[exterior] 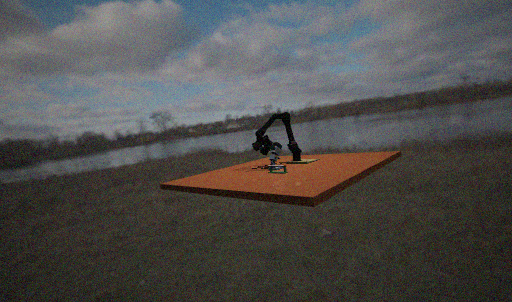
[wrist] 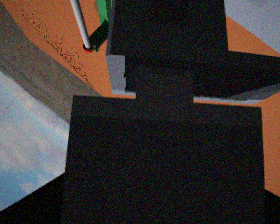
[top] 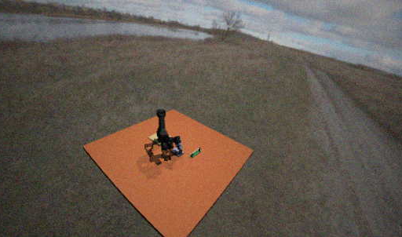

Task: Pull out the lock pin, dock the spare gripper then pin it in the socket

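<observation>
The green cradle is 15 cm ahead of my gripper tip, 11 cm to the left of it and 11 cm below it. The rest, counted from my gripper tip: spare gripper: 1 cm to the right; mount: 2 cm ahead, 1 cm to the right, 8 cm below.
</observation>
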